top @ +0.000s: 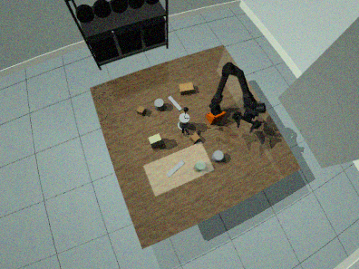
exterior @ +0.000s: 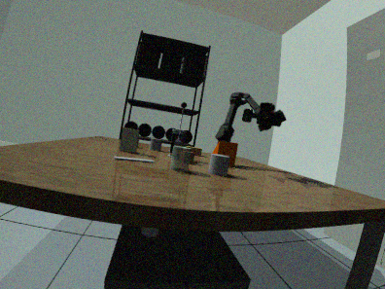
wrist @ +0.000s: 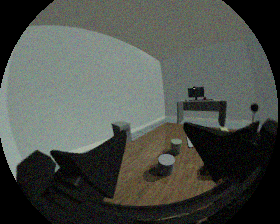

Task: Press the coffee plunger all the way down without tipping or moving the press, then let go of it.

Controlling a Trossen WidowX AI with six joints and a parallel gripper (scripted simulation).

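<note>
Now: the coffee press 30 cm ahead of my gripper tip, 25 cm to the right of it and 14 cm below it.
</note>
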